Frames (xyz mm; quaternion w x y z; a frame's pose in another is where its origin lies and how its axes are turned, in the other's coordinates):
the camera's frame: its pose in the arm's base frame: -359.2 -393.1 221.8 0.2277 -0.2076 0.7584 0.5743
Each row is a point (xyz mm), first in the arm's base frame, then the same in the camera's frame.
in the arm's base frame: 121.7 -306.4 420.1
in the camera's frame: -510.0 -101.2 88.2
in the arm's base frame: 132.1 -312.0 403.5
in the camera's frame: -508.4 -121.5 87.9
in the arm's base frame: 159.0 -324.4 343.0
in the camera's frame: -494.2 -187.1 93.1
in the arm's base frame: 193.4 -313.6 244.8
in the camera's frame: -465.3 -280.5 130.4
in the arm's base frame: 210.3 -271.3 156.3
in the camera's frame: -429.6 -348.2 194.0
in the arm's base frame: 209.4 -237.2 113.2
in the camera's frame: -405.5 -372.5 237.1
